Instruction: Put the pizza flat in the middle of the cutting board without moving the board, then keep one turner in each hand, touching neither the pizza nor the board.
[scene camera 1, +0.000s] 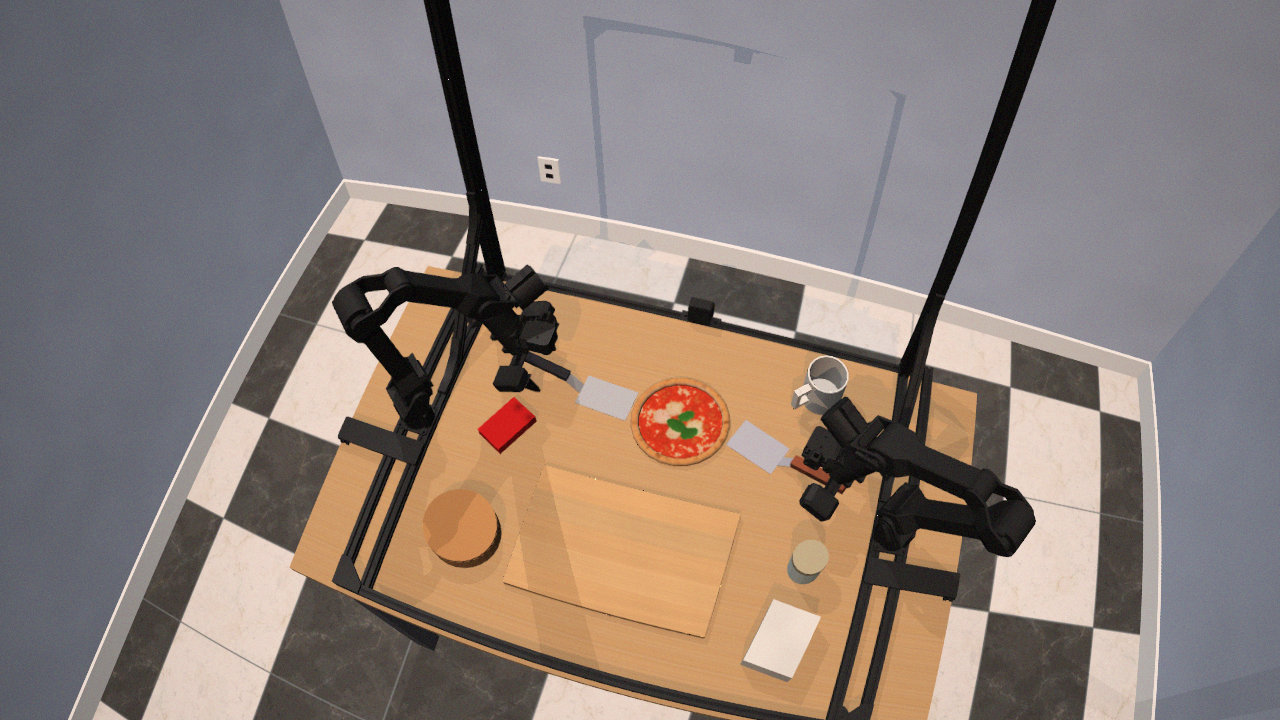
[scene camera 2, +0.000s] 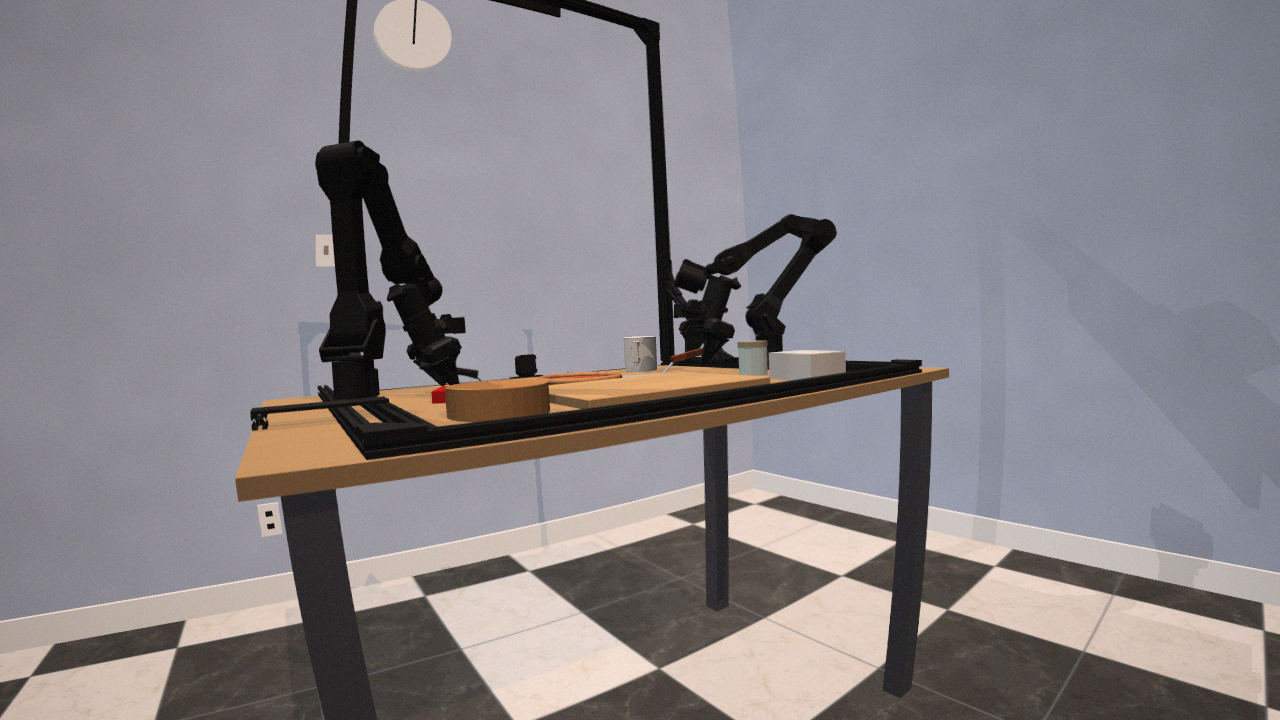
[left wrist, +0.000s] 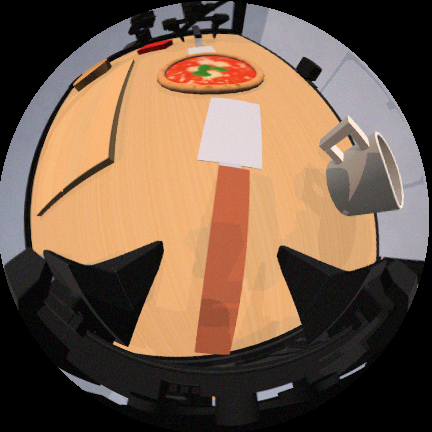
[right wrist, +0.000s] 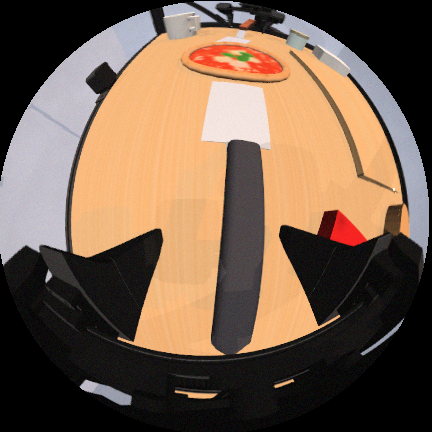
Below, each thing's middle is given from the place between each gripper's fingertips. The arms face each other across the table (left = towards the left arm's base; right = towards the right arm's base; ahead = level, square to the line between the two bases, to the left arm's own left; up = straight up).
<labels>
The brown-handled turner (scene camera 1: 751, 442) lies 30 mm behind my left hand, 60 mm to the right of it and 10 mm above it. Also, from my left hand: lidded jar (scene camera 1: 810, 557) (170 mm ahead, 20 mm to the left, 20 mm above); pizza (scene camera 1: 680, 422) (60 mm behind, 270 mm to the right, 10 mm below); mug (scene camera 1: 827, 377) (170 mm behind, 30 mm to the right, 30 mm above).
The black-handled turner (scene camera 1: 596, 394) lies 60 mm to the left of my right hand, 20 mm ahead of it and 20 mm above it. From my right hand the other things lie so: pizza: 270 mm to the left, 30 mm ahead; then brown-handled turner: 480 mm to the left, 60 mm ahead, 20 mm above; then cutting board (scene camera 1: 638, 556): 310 mm ahead, 240 mm to the left.
</labels>
